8 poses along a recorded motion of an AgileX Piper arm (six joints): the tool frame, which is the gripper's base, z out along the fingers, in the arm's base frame.
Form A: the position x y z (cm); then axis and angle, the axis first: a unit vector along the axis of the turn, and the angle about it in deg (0 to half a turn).
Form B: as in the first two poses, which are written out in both.
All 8 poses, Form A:
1: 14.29 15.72 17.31 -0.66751 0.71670 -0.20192 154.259
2: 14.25 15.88 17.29 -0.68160 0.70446 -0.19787 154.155
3: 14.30 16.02 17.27 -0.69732 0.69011 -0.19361 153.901
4: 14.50 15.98 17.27 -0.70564 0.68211 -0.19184 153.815
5: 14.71 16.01 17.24 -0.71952 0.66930 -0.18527 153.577
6: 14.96 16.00 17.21 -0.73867 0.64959 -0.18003 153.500
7: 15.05 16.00 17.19 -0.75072 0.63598 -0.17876 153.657
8: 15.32 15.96 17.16 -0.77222 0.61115 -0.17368 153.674
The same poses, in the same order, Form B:
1: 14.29 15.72 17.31 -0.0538 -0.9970 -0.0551 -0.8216 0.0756 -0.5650
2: 14.25 15.88 17.29 -0.0173 -0.9986 -0.0509 -0.8260 0.0429 -0.5620
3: 14.30 16.02 17.27 0.0249 -0.9986 -0.0473 -0.8282 0.0059 -0.5604
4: 14.50 15.98 17.27 0.0474 -0.9979 -0.0441 -0.8286 -0.0146 -0.5597
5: 14.71 16.01 17.24 0.0858 -0.9953 -0.0451 -0.8304 -0.0464 -0.5552
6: 14.96 16.00 17.21 0.1390 -0.9896 -0.0379 -0.8289 -0.0953 -0.5512
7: 15.05 16.00 17.19 0.1725 -0.9846 -0.0278 -0.8260 -0.1292 -0.5487
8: 15.32 15.96 17.16 0.2345 -0.9720 -0.0167 -0.8179 -0.1880 -0.5437
